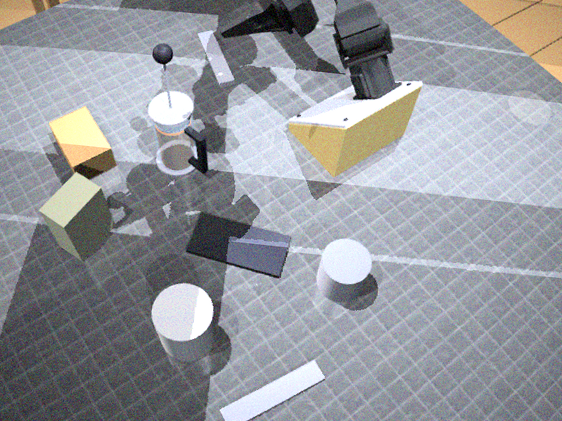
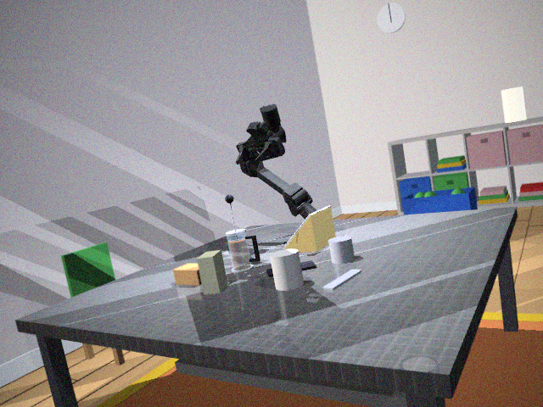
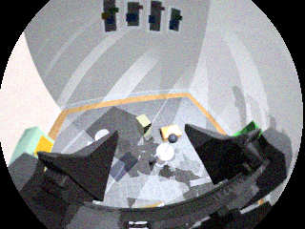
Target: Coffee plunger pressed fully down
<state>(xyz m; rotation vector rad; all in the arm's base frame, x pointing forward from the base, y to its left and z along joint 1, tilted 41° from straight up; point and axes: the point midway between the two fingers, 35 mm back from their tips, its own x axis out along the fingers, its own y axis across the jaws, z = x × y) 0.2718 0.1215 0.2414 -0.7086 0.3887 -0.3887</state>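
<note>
The coffee press lies 20 mm ahead of my gripper tip, 60 mm to the right of it and 230 mm below it. Also, from my gripper tip: pale green block: 230 mm ahead, 40 mm to the right, 300 mm below; then dark flat plate: 50 mm ahead, 120 mm to the left, 350 mm below.
</note>
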